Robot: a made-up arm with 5 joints. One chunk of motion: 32 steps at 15 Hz.
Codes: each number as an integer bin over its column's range. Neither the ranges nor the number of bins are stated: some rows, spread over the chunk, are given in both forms.
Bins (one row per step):
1: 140 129 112 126 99 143
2: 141 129 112 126 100 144
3: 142 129 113 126 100 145
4: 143 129 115 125 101 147
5: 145 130 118 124 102 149
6: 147 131 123 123 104 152
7: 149 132 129 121 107 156
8: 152 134 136 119 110 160
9: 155 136 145 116 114 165
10: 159 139 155 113 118 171
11: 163 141 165 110 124 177
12: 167 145 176 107 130 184
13: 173 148 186 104 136 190
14: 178 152 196 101 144 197
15: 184 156 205 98 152 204
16: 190 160 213 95 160 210
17: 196 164 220 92 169 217
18: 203 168 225 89 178 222
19: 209 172 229 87 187 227
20: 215 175 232 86 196 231
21: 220 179 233 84 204 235
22: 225 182 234 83 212 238
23: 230 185 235 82 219 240
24: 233 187 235 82 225 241
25: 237 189 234 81 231 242
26: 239 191 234 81 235 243
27: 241 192 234 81 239 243
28: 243 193 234 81 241 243
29: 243 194 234 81 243 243
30: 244 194 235 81 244 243
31: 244 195 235 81 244 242
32: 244 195 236 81 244 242
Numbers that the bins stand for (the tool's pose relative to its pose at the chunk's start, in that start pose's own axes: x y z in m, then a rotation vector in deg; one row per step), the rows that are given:
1: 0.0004 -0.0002 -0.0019 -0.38 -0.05 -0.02
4: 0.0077 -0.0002 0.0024 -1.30 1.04 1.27
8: 0.0296 0.0323 0.0320 -6.81 5.95 5.45
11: 0.0563 0.0779 0.0729 -15.07 13.59 10.92
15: 0.1074 0.1755 0.1294 -26.08 28.85 19.61
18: 0.1536 0.2536 0.1576 -34.34 43.03 25.40
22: 0.2071 0.3448 0.1704 -39.85 61.57 30.55
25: 0.2362 0.3904 0.1704 -41.68 71.93 31.84
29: 0.2508 0.4229 0.1704 -41.68 78.48 32.16
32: 0.2533 0.4294 0.1732 -41.68 79.02 31.84
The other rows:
2: 0.0028 -0.0002 -0.0019 -0.38 0.50 0.30
3: 0.0053 -0.0002 -0.0005 -0.38 0.50 0.63
5: 0.0125 0.0063 0.0066 -2.22 1.59 1.91
6: 0.0174 0.0128 0.0136 -3.14 2.68 2.88
7: 0.0223 0.0193 0.0221 -4.97 4.32 4.17
9: 0.0369 0.0453 0.0447 -9.56 8.13 7.06
10: 0.0466 0.0649 0.0588 -12.31 10.31 8.99
12: 0.0660 0.1039 0.0885 -17.82 16.86 13.17
13: 0.0806 0.1235 0.1026 -20.57 20.13 15.11
14: 0.0928 0.1495 0.1167 -23.33 24.49 17.36
16: 0.1220 0.2016 0.1407 -28.83 33.22 21.54
17: 0.1365 0.2276 0.1506 -31.59 38.12 23.79
19: 0.1682 0.2797 0.1633 -36.18 47.94 27.01
20: 0.1827 0.2992 0.1675 -37.10 52.85 28.30
21: 0.1949 0.3253 0.1689 -38.93 57.21 29.58
23: 0.2192 0.3643 0.1718 -40.77 65.39 31.19
24: 0.2265 0.3773 0.1718 -40.77 68.66 31.52
26: 0.2411 0.4034 0.1704 -41.68 74.11 32.16
27: 0.2460 0.4099 0.1704 -41.68 76.30 32.16
28: 0.2508 0.4164 0.1704 -41.68 77.39 32.16
30: 0.2533 0.4229 0.1718 -41.68 79.02 32.16
31: 0.2533 0.4294 0.1718 -41.68 79.02 31.84

